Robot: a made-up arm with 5 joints. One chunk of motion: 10 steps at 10 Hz.
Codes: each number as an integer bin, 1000 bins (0 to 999) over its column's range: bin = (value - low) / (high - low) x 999, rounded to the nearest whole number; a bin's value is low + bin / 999 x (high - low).
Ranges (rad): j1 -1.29..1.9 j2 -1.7..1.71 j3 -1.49..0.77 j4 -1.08..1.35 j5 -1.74..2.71
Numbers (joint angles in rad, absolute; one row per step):
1: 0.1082 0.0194 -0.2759 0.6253 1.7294
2: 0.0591 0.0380 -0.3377 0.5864 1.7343
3: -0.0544 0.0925 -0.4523 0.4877 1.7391
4: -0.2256 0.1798 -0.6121 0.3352 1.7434
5: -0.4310 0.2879 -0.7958 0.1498 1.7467
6: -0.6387 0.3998 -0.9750 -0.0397 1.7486
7: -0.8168 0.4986 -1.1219 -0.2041 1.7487
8: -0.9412 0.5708 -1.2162 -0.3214 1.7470
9: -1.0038 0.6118 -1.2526 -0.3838 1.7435
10: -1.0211 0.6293 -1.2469 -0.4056 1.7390
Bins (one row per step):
1: 438 504 537 701 779
2: 422 509 509 685 780
3: 387 525 459 644 781
4: 333 551 388 582 782
5: 269 582 307 506 783
6: 204 615 228 428 783
7: 148 644 163 360 783
8: 109 665 121 312 783
9: 90 677 105 286 782
10: 84 682 107 277 781

